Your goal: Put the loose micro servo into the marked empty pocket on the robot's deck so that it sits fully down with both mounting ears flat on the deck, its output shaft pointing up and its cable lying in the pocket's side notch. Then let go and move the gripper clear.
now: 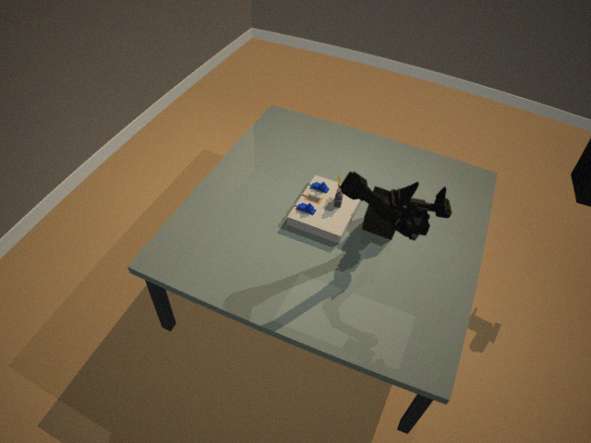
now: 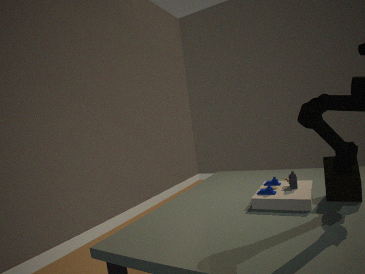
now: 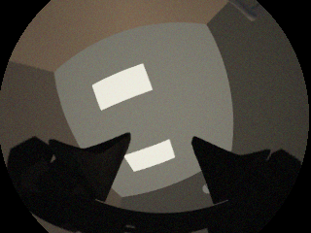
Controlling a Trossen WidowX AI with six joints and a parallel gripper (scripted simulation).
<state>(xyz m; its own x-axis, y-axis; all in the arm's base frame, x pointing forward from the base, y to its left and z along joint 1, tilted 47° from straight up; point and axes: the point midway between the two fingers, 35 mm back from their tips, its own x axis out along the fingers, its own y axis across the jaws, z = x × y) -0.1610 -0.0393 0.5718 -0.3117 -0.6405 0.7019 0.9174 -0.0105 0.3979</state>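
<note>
Right now the white deck is 590 mm below my gripper tip, 400 mm to the right of it and 320 mm ahead of it.
</note>
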